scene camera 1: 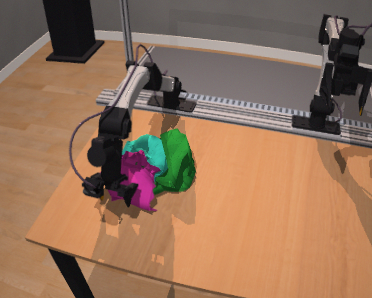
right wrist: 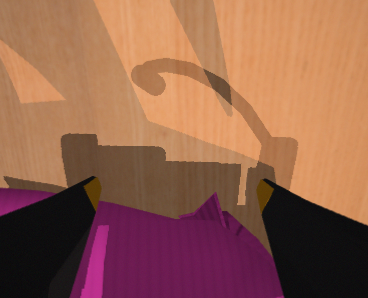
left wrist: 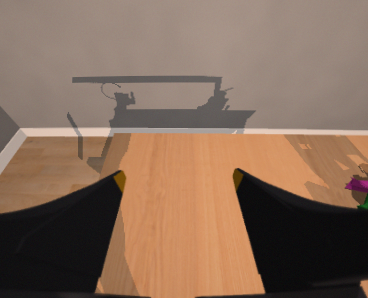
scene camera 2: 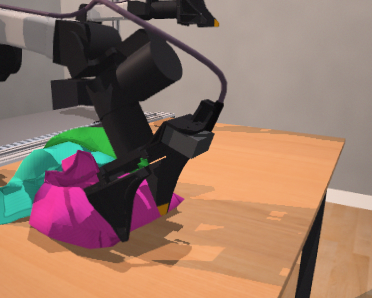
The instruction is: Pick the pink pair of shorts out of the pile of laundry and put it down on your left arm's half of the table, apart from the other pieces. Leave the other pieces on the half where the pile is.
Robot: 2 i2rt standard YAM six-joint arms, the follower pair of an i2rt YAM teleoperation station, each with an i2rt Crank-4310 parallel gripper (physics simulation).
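Note:
The pink shorts (scene camera 1: 141, 181) (scene camera 2: 65, 215) (right wrist: 175, 260) lie crumpled at the near side of the pile in scene camera 1; a bit of them (left wrist: 357, 185) shows at the right edge of the left wrist view. They overlap a teal piece (scene camera 1: 151, 146) (scene camera 2: 37, 172); a green piece (scene camera 1: 177, 162) (scene camera 2: 87, 137) lies beside them. My right gripper (scene camera 1: 115, 201) (scene camera 2: 143, 224) (right wrist: 179, 182) is open, with its fingers low, around part of the pink cloth's outer edge and holding nothing. My left gripper (left wrist: 179, 172) (scene camera 1: 361, 111) (scene camera 2: 216, 23) is open and empty, raised well away from the pile.
The wooden table (scene camera 1: 250, 210) (scene camera 2: 280, 165) carries the pile on the left of scene camera 1. A metal rail (scene camera 1: 240, 114) with both arm bases runs along its far edge. A black pillar (scene camera 1: 70, 27) stands on the floor behind. A table leg (scene camera 2: 311, 250) shows below the table's edge.

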